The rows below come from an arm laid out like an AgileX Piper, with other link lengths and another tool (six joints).
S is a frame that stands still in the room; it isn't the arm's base.
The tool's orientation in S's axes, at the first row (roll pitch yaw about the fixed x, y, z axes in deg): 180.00 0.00 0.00
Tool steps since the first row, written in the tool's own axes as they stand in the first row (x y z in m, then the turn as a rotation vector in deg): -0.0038 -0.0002 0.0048 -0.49 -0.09 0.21; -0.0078 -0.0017 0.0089 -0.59 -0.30 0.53; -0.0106 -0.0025 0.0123 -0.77 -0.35 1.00; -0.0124 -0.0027 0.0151 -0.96 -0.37 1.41; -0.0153 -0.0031 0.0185 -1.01 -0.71 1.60; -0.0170 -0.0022 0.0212 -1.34 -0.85 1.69; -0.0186 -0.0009 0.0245 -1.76 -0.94 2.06; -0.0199 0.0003 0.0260 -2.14 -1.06 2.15
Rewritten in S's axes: -0.0038 0.0002 -0.0048 -0.49 0.09 -0.21; -0.0078 0.0017 -0.0089 -0.59 0.30 -0.53; -0.0106 0.0025 -0.0123 -0.77 0.35 -1.00; -0.0124 0.0027 -0.0151 -0.96 0.37 -1.41; -0.0153 0.0031 -0.0185 -1.01 0.71 -1.60; -0.0170 0.0022 -0.0212 -1.34 0.85 -1.69; -0.0186 0.0009 -0.0245 -1.76 0.94 -2.06; -0.0199 -0.0003 -0.0260 -2.14 1.06 -2.15
